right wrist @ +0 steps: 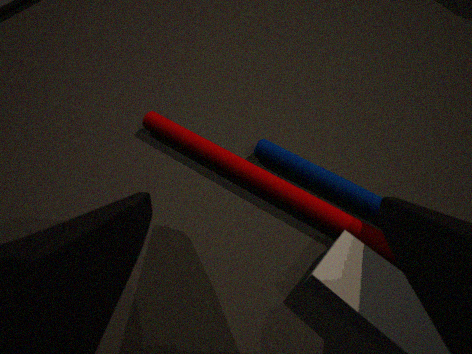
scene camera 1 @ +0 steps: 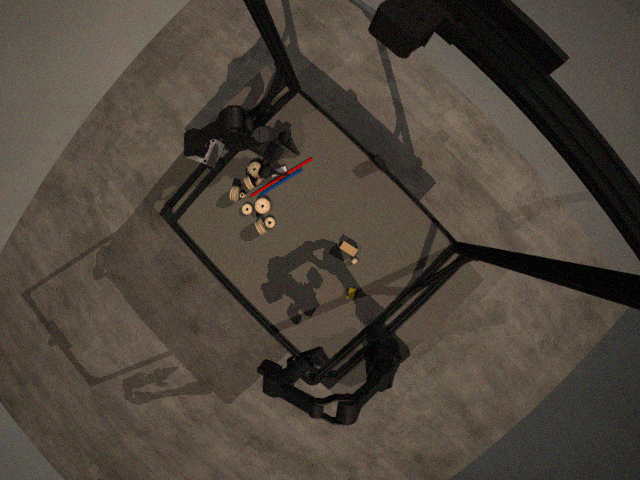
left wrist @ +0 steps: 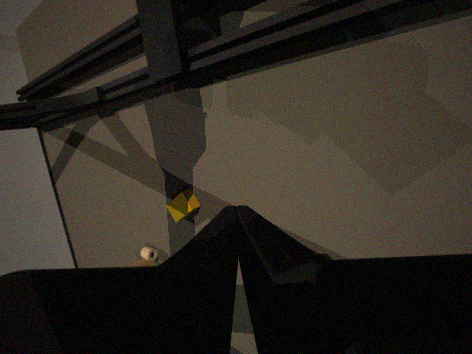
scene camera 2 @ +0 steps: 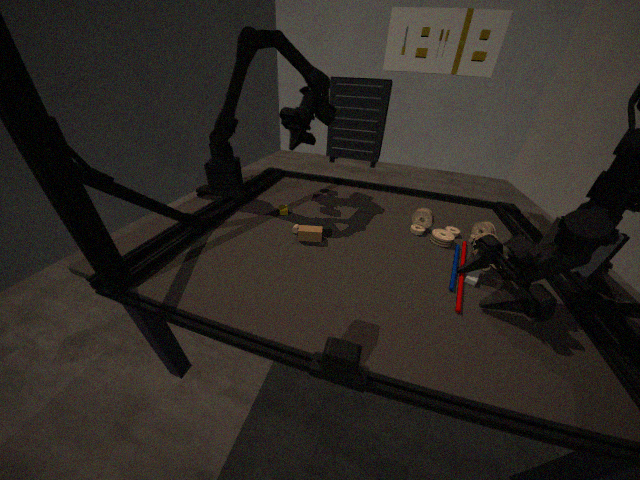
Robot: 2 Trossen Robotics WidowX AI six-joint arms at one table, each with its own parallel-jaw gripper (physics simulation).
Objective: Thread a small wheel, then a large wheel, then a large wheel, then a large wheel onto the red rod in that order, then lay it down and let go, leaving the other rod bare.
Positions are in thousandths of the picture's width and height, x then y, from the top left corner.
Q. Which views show the left gripper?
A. Scene camera 1, the left wrist view and scene camera 2 only.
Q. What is the left gripper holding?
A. Nothing.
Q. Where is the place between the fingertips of the right gripper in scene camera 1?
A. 459, 345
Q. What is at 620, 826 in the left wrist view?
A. The left gripper.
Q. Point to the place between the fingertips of the right gripper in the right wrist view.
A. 562, 581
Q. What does the blue rod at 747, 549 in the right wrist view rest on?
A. The table.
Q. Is the left gripper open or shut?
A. Shut.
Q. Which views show the right gripper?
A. The right wrist view, scene camera 1 and scene camera 2 only.
